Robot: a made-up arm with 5 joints. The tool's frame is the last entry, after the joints.
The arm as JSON. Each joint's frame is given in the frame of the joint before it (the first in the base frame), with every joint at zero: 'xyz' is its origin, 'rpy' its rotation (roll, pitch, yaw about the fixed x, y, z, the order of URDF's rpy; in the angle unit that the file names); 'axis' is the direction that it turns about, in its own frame. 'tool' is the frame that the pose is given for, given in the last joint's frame.
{
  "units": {
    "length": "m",
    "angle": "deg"
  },
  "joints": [
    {
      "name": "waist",
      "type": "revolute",
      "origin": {
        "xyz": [
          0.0,
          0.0,
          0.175
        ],
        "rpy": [
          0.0,
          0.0,
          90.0
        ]
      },
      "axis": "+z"
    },
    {
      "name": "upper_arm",
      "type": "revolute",
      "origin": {
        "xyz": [
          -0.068,
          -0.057,
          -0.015
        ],
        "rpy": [
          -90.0,
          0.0,
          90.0
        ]
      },
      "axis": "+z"
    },
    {
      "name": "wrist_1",
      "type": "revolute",
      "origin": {
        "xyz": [
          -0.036,
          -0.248,
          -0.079
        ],
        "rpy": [
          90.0,
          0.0,
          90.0
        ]
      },
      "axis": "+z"
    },
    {
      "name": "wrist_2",
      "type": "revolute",
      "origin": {
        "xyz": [
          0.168,
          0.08,
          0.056
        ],
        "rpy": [
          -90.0,
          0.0,
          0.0
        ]
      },
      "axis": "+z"
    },
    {
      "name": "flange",
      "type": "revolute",
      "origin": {
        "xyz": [
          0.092,
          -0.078,
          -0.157
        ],
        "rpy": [
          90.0,
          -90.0,
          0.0
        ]
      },
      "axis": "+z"
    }
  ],
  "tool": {
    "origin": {
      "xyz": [
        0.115,
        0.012,
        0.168
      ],
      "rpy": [
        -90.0,
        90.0,
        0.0
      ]
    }
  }
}
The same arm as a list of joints. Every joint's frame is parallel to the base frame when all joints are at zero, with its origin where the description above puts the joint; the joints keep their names.
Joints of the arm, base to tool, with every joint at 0 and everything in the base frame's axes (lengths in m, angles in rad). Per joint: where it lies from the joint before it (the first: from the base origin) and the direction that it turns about. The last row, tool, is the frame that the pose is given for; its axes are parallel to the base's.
waist: axis +z origin 0 0 0.175
upper_arm: axis -y origin 0.057 -0.068 -0.015
wrist_1: axis -x origin 0.036 0.079 0.248
wrist_2: axis -y origin -0.056 -0.08 -0.168
flange: axis -x origin -0.078 0.157 -0.092
tool: origin -0.168 -0.115 0.012

